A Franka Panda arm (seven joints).
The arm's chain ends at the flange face. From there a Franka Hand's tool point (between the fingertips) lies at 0.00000 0.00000 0.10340 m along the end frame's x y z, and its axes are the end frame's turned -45 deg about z.
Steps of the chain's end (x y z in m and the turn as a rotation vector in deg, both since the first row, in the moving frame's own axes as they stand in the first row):
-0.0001 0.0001 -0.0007 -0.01 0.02 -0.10
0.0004 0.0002 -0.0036 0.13 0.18 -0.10
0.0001 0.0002 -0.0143 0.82 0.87 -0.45
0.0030 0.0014 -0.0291 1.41 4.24 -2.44
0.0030 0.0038 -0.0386 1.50 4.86 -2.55
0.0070 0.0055 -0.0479 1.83 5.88 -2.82
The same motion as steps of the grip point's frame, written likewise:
-0.0001 0.0000 -0.0007 -0.02 0.01 -0.10
0.0005 0.0005 -0.0036 -0.04 0.22 -0.10
0.0021 0.0003 -0.0143 -0.04 1.20 -0.45
0.0084 0.0066 -0.0294 -2.00 4.00 -2.44
0.0076 0.0089 -0.0390 -2.38 4.50 -2.55
0.0110 0.0138 -0.0485 -2.86 5.45 -2.82

